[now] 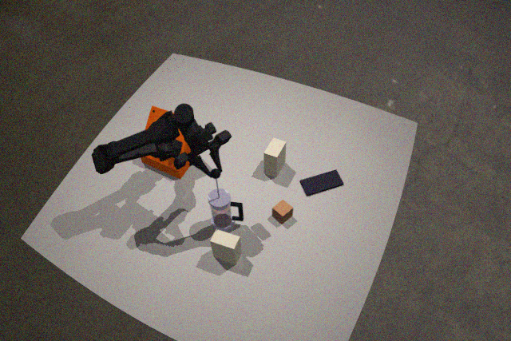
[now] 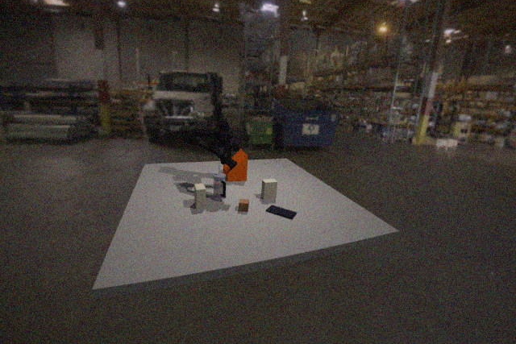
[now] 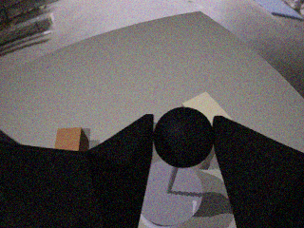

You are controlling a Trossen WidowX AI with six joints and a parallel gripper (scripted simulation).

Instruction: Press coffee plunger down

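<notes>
My gripper tip is 13 cm above the coffee press, 1 cm to the right of it and 1 cm short of it. From my gripper tip the other things lie so: flat black slab 31 cm to the left, 26 cm below, 23 cm ahead.
</notes>
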